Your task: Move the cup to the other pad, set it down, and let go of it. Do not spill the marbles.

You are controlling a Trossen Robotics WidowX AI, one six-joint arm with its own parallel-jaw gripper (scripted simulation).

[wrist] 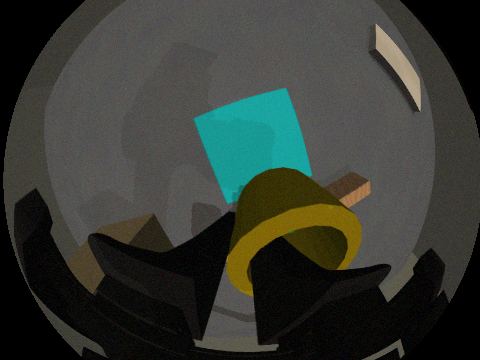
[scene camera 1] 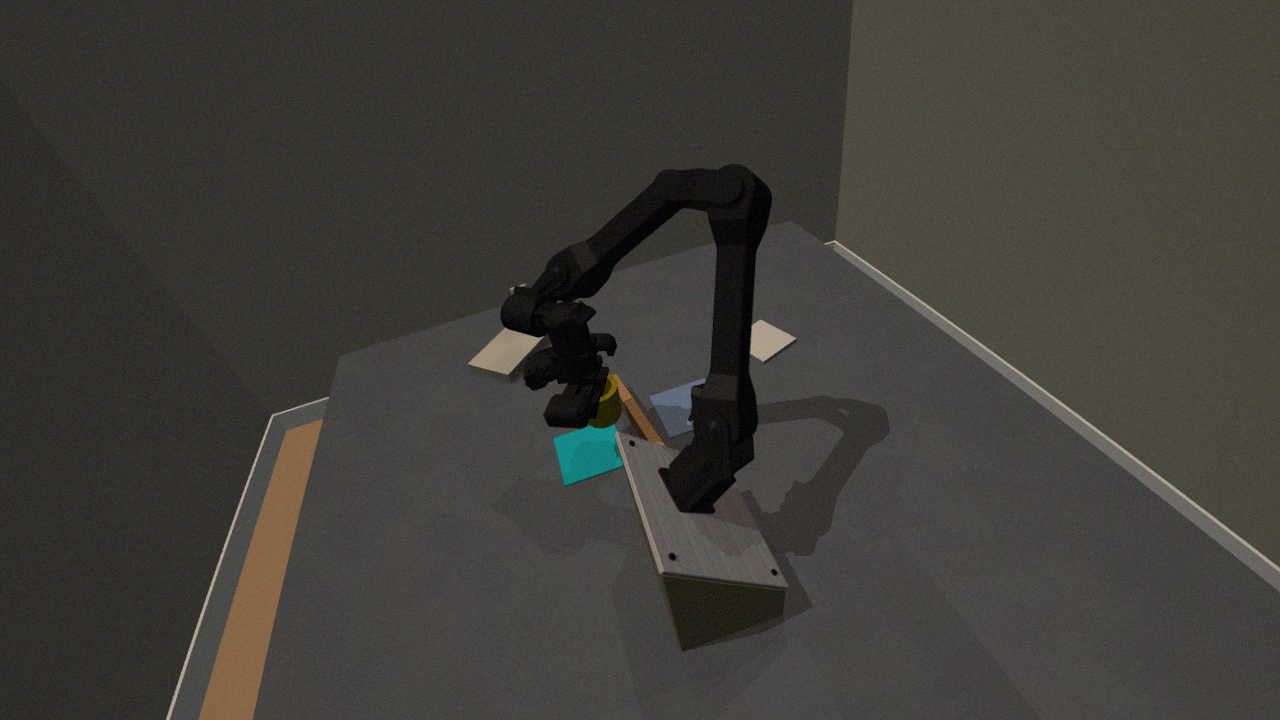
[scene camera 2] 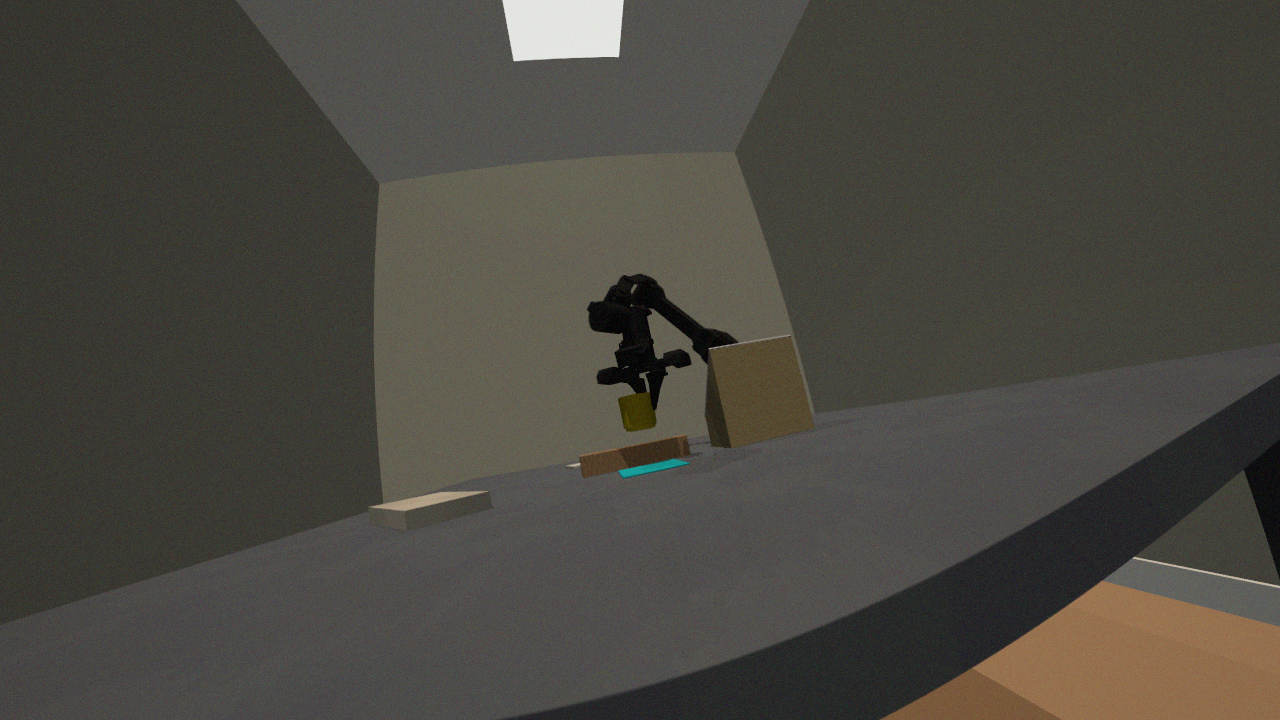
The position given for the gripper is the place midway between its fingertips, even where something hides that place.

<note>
In view: the gripper [scene camera 1: 594,414], a yellow cup [scene camera 2: 637,413], a beige slab [scene camera 2: 413,513], a white tile [scene camera 1: 767,341], a wooden bar [scene camera 2: 591,464], a teal pad [scene camera 1: 588,452] and a light blue pad [scene camera 1: 673,406].
The yellow cup shows as well in the wrist view [wrist: 275,202]. The beige slab also shows in the wrist view [wrist: 381,46] and in scene camera 1 [scene camera 1: 504,358]. The gripper also shows in the wrist view [wrist: 242,220] and in scene camera 2 [scene camera 2: 651,410]. The wrist view does not show the white tile, which is hidden by the gripper.
</note>
